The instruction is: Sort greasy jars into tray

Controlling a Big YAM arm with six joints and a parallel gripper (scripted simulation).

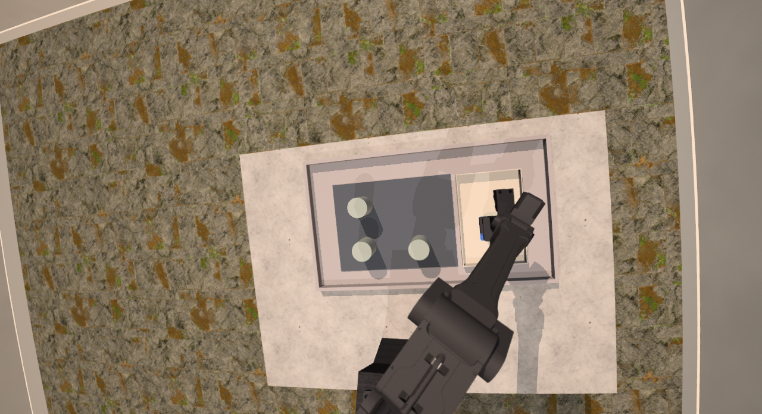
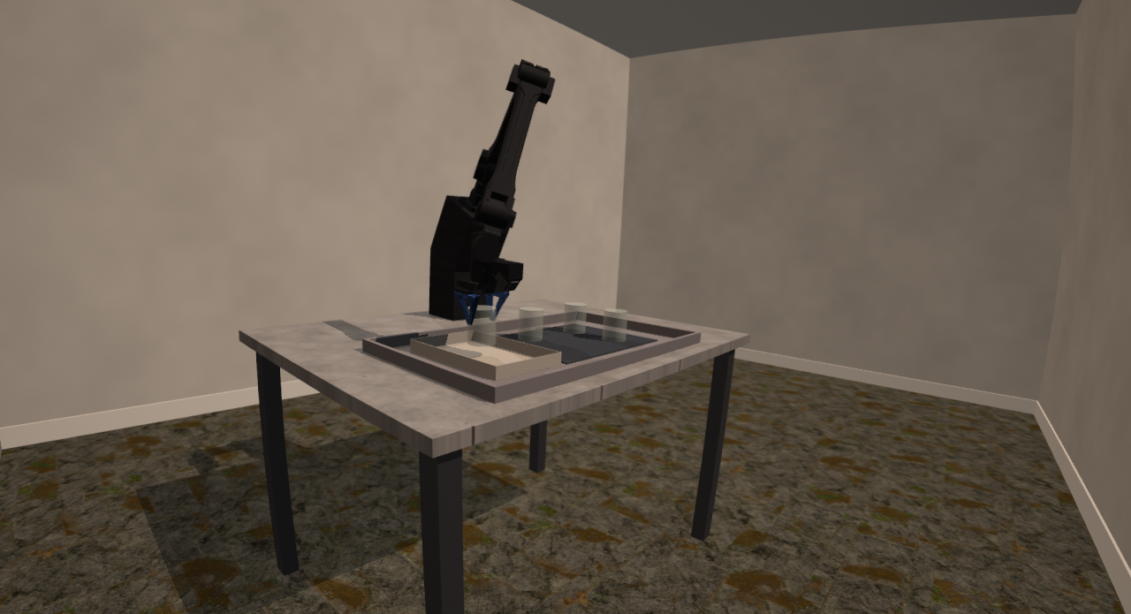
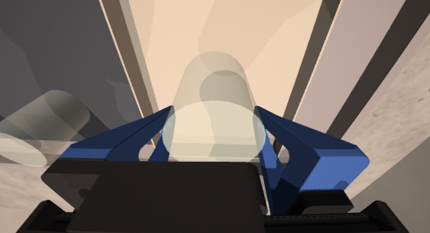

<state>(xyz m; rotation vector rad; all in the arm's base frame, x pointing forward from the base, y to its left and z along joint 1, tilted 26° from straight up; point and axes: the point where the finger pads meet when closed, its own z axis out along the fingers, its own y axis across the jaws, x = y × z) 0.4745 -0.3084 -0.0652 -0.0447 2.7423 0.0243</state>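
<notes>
Now: the cream tray 80 mm below my hand and 10 mm ahead of it. Also, from my hand: dark grey mat 320 mm to the left, 90 mm below.
</notes>
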